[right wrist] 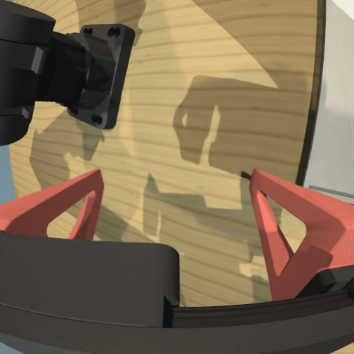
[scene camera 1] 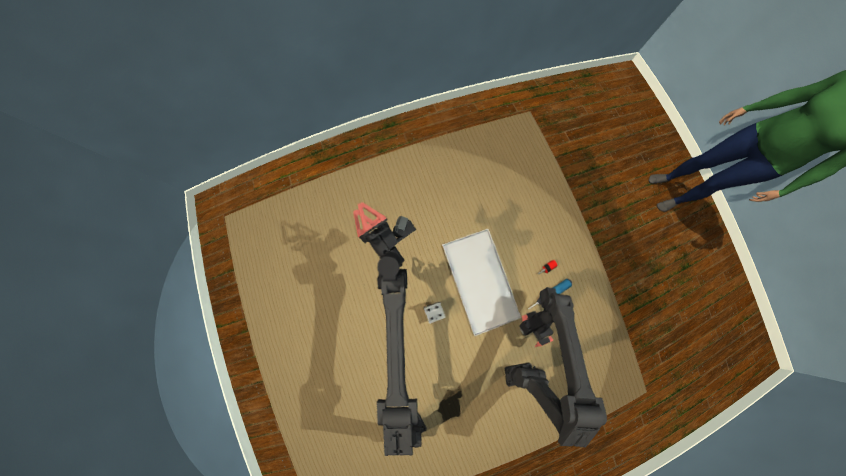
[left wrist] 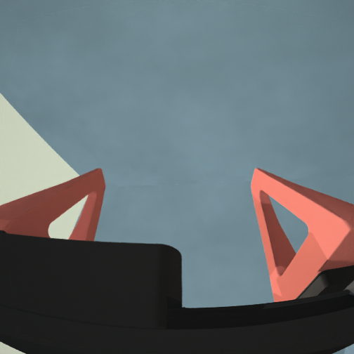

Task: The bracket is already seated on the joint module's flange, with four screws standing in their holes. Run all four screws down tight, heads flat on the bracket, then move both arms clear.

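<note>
The light grey square bracket lies over the joint module, left of the white tray; dark dots show at its screw places. Screw heights are too small to tell, and the module is hidden under the bracket. A blue-handled screwdriver lies partly hidden by the right arm. My left gripper is open and empty, raised well above the bracket in the scene view. My right gripper is open and empty, below the blue screwdriver in the scene view, its fingers over the wooden table.
A white tray lies between the bracket and the right gripper. A short red screwdriver lies above the blue one in the scene view. A black arm part with a holed plate is near the right gripper. A person stands at the right.
</note>
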